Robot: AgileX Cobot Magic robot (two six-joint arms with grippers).
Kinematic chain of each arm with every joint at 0, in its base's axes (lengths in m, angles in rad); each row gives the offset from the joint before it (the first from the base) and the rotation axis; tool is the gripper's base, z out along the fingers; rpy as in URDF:
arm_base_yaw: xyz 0 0 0.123 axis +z
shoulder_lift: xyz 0 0 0 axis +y
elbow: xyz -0.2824 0 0.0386 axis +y
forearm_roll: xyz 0.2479 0 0.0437 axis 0.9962 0 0.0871
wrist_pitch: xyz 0 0 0 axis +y
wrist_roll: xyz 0.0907 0 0.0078 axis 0.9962 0 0.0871
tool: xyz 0 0 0 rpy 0 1.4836 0
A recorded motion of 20 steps. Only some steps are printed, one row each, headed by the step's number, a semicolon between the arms.
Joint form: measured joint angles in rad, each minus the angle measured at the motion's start. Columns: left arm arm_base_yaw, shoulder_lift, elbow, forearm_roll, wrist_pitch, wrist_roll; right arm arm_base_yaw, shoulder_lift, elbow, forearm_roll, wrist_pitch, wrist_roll.
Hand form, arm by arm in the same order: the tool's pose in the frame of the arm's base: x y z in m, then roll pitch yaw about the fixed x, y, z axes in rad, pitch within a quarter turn. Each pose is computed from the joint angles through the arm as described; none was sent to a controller.
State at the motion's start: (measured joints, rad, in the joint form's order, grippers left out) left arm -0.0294 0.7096 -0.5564 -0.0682 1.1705 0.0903; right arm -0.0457 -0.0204 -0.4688 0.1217 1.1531 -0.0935
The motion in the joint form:
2: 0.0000 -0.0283 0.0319 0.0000 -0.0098 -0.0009; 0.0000 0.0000 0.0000 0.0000 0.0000 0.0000
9: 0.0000 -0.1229 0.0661 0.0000 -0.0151 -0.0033; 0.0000 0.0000 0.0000 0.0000 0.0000 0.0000
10: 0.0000 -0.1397 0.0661 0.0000 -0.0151 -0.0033; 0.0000 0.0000 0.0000 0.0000 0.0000 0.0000
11: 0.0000 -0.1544 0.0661 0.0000 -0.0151 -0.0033; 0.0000 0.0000 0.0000 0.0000 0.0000 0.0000
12: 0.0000 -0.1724 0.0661 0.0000 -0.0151 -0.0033; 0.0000 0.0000 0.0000 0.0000 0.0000 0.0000
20: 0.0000 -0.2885 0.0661 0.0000 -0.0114 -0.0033; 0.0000 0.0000 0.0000 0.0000 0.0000 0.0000
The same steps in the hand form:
2: 0.0867 -0.0082 0.2496 -3.1012 0.3445 3.0463; -0.0085 0.0105 0.2617 3.0984 1.0002 -3.1064
9: 0.0728 -0.0078 0.2476 -3.1049 0.4100 3.0475; -0.0085 0.0105 0.2617 3.0984 1.0002 -3.1064
10: 0.0707 -0.0078 0.2488 -3.1061 0.4268 3.0470; -0.0085 0.0105 0.2617 3.0984 1.0002 -3.1064
11: 0.0688 -0.0077 0.2499 -3.1072 0.4414 3.0466; -0.0085 0.0105 0.2617 3.0984 1.0002 -3.1064
12: 0.0666 -0.0076 0.2511 -3.1085 0.4594 3.0460; -0.0085 0.0105 0.2617 3.0984 1.0002 -3.1064
20: 0.0510 -0.0072 0.2578 -3.1173 0.5715 3.0414; -0.0085 0.0105 0.2617 3.0984 1.0002 -3.1064

